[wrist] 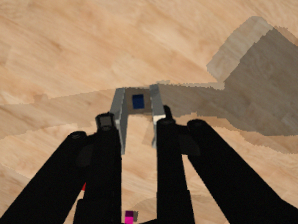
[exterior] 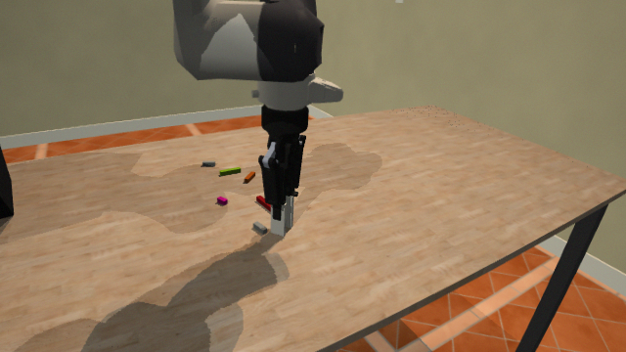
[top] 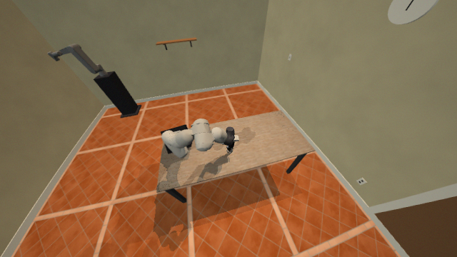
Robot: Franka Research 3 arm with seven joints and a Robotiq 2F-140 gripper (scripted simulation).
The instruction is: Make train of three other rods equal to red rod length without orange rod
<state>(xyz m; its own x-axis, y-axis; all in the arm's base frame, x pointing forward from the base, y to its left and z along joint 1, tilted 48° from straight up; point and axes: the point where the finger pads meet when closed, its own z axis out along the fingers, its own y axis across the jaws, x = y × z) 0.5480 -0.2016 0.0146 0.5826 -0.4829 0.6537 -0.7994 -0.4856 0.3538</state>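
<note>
The blue rod lies 30 mm below my hand. From my hand the other things lie so: orange rod (30 mm ahead, 220 mm to the left, 30 mm below); magenta rod (70 mm behind, 140 mm to the left, 30 mm below); red rod (10 mm ahead, 90 mm to the left, 30 mm below).
</note>
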